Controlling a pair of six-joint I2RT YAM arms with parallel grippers.
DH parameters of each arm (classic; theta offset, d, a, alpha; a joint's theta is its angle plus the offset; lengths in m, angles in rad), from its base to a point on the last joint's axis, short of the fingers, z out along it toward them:
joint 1: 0 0.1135 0.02 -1.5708
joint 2: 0 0 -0.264 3.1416
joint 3: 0.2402 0 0.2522 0
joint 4: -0.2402 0 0.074 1.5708
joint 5: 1.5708 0 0 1.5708
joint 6: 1.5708 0.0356 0 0
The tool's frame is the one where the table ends.
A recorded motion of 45 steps. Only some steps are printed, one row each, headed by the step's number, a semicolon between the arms.
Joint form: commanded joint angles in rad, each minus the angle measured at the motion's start. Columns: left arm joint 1, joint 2, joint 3, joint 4, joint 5, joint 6; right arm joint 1, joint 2, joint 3, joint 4, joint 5, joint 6.
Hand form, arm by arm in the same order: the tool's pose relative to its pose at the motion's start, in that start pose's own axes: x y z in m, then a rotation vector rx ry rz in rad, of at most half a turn. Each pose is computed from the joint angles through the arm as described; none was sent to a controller.
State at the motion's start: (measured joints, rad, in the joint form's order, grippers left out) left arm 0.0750 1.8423 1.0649 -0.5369 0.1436 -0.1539; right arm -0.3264 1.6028 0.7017 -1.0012 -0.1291 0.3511
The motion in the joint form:
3: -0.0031 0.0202 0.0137 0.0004 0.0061 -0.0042; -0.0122 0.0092 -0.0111 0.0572 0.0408 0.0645
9: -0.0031 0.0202 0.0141 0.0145 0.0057 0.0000; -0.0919 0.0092 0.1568 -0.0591 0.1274 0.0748
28: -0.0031 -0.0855 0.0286 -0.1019 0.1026 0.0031; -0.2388 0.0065 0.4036 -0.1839 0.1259 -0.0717
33: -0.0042 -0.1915 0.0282 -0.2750 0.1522 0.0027; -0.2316 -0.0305 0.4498 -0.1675 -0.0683 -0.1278
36: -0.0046 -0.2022 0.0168 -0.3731 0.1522 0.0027; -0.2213 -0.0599 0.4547 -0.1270 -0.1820 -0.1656
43: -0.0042 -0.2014 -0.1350 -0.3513 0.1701 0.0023; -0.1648 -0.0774 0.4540 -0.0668 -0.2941 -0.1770
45: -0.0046 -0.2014 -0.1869 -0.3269 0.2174 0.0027; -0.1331 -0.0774 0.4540 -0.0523 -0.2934 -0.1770
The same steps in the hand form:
3: -0.0026 -0.0011 0.0040 0.0058 0.0075 -0.0021; -0.0059 -0.0025 0.0037 0.0202 -0.0491 0.0720
9: -0.0042 -0.0014 0.0039 0.0076 -0.0068 0.0042; -0.0262 -0.0119 -0.0394 0.0581 -0.1255 0.1569
28: 0.0008 -0.0092 -0.0316 0.1039 0.0044 0.0084; -0.0471 -0.0390 -0.1066 -0.0025 -0.2379 0.1474
33: 0.0191 -0.0131 -0.0638 0.1430 0.0775 -0.0054; -0.0442 -0.0295 -0.1275 -0.2009 -0.2996 0.0490
36: 0.0324 -0.0113 -0.0656 0.1279 0.1730 -0.0265; -0.0415 -0.0226 -0.1367 -0.3147 -0.3546 -0.0313
43: 0.0683 -0.0022 -0.0384 0.1250 0.3013 -0.0583; -0.0392 -0.0034 -0.1424 -0.4225 -0.3974 -0.1391
45: 0.0798 -0.0009 -0.0302 0.1673 0.3336 -0.0710; -0.0383 0.0053 -0.1423 -0.4194 -0.4043 -0.1735

